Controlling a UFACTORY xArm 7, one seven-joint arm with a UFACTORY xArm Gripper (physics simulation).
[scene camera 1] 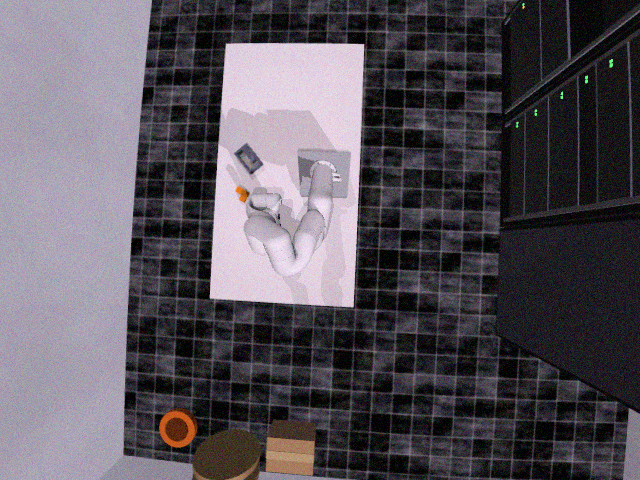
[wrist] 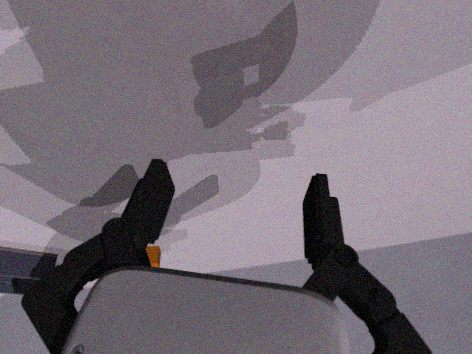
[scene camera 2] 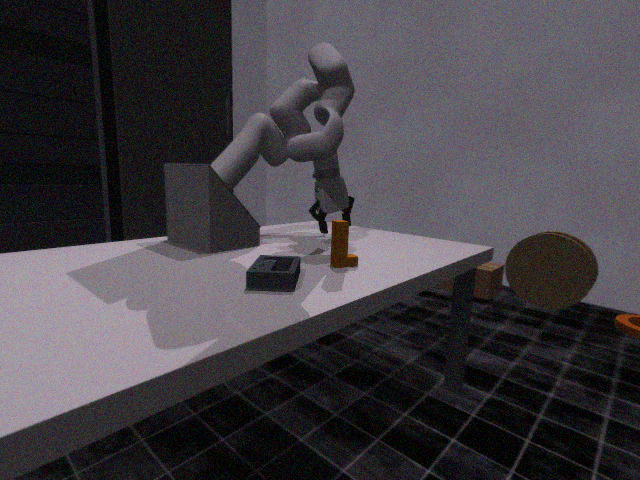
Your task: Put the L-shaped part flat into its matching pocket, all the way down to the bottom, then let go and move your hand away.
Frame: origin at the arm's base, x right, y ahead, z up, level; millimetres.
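Seen in the pictures: gripper, fingertip midpoint: (wrist: 237, 180); arm's base, origin of the base link: (scene camera 1: 323, 172) (scene camera 2: 210, 190).
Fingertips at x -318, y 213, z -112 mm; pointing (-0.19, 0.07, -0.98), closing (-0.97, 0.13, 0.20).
Pixels of each thing's middle, then the offset from my fingertips to it. Level surfaces: height alone.
- orange L-shaped part, body centre: (wrist: 133, 288) (scene camera 2: 345, 243) (scene camera 1: 241, 194) dx +176, dy +207, dz +8 mm
- dark grey block with the pocket, body centre: (scene camera 2: 275, 271) (wrist: 18, 274) (scene camera 1: 248, 159) dx +382, dy +210, dz -28 mm
- white table, its level: dz -47 mm
The orange L-shaped part (scene camera 1: 241, 194) (scene camera 2: 339, 248) (wrist: 154, 256) stands upright on the table, its long leg up and its short foot pointing right in scene camera 2. The dark grey block with the pocket (scene camera 1: 242, 160) (scene camera 2: 269, 282) (wrist: 24, 270) lies flat on the table, apart from the part; a recess shows in its top. My gripper (scene camera 2: 335, 227) (wrist: 237, 180) is open and empty, pointing down above the table behind the part in scene camera 2. In the wrist view the part shows beside the left finger's base, partly hidden. In scene camera 1 the arm mostly hides the gripper.
The arm's grey base block (scene camera 1: 338, 188) (scene camera 2: 188, 206) stands on the white table (scene camera 1: 294, 77) (scene camera 2: 77, 330). A dark cabinet (scene camera 1: 568, 273) stands beyond the table. An orange ring-shaped object (scene camera 1: 163, 428), a round brown object (scene camera 1: 227, 452) and a wooden box (scene camera 1: 290, 454) are on the floor.
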